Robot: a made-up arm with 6 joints.
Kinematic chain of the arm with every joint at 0, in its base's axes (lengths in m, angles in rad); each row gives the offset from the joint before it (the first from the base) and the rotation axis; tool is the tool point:
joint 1: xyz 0 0 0.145 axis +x
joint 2: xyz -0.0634 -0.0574 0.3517 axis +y
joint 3: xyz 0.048 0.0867 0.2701 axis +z
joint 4: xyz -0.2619 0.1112 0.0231 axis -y
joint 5: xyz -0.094 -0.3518 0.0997 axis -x
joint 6: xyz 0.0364 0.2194 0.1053 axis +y
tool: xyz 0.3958 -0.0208 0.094
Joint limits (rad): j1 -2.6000..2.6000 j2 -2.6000..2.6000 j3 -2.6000..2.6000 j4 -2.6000..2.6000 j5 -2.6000..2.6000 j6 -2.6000..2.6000
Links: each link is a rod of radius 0.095 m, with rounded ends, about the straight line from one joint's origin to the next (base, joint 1, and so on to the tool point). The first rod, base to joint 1, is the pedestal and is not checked.
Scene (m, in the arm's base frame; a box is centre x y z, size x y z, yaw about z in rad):
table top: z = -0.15
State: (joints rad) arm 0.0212 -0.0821 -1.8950 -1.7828 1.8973 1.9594
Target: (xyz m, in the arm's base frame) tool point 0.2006 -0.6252 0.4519
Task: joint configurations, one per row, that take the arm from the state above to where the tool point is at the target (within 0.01 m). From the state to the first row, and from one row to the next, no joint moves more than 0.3 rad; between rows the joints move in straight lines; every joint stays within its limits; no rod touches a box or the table.
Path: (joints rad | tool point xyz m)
1: 0.0538 0.0612 -1.6234 -1.8455 1.9977 1.9729 | -0.5710 0.2054 0.9440
2: 0.0863 0.2044 -1.3518 -1.9083 2.0981 1.9864 | -0.5369 -0.0306 0.9956
3: 0.1189 0.3477 -1.0802 -1.9710 2.1985 1.9999 | -0.4306 -0.2614 1.0045
4: 0.1515 0.4909 -0.8085 -2.0337 2.2988 2.0133 | -0.2720 -0.4569 0.9511
5: 0.1840 0.6342 -0.5369 -2.0964 2.3992 2.0268 | -0.0917 -0.5916 0.8310
6: 0.2166 0.7775 -0.2653 -2.1592 2.4996 2.0403 | 0.0757 -0.6491 0.6560
7: 0.2492 0.9207 0.0063 -2.2219 2.6000 2.0538 | 0.2006 -0.6252 0.4519

